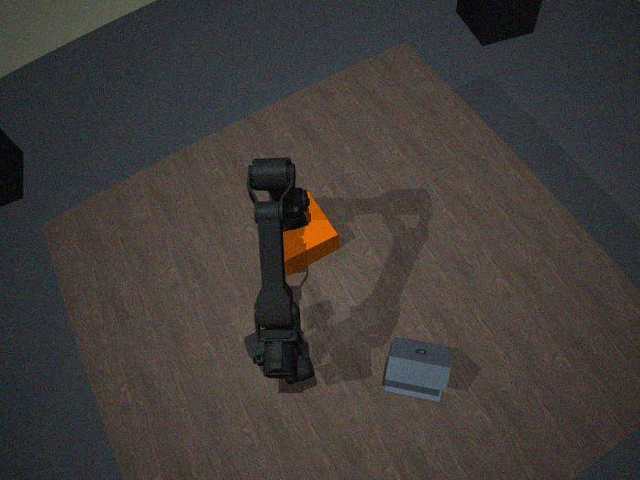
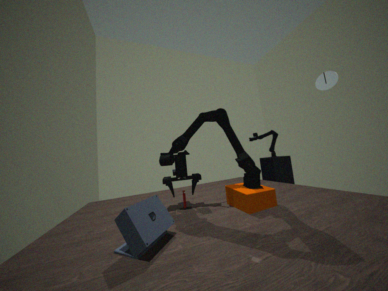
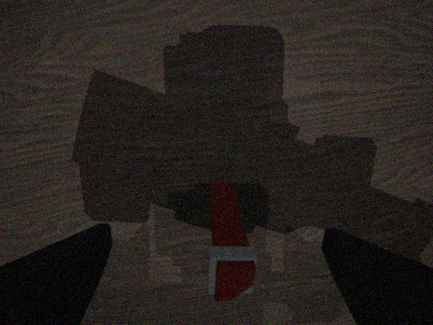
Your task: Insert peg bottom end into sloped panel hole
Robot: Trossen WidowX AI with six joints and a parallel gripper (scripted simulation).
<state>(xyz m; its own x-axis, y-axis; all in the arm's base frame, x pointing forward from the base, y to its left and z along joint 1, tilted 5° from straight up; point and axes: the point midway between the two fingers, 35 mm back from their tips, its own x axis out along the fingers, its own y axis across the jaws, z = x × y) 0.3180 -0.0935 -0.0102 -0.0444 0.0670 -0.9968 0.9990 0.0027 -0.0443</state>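
Now: the red peg right at my gripper tip. Round my gripper tip: grey sloped panel 25 cm to the left, 13 cm ahead, 1 cm above.
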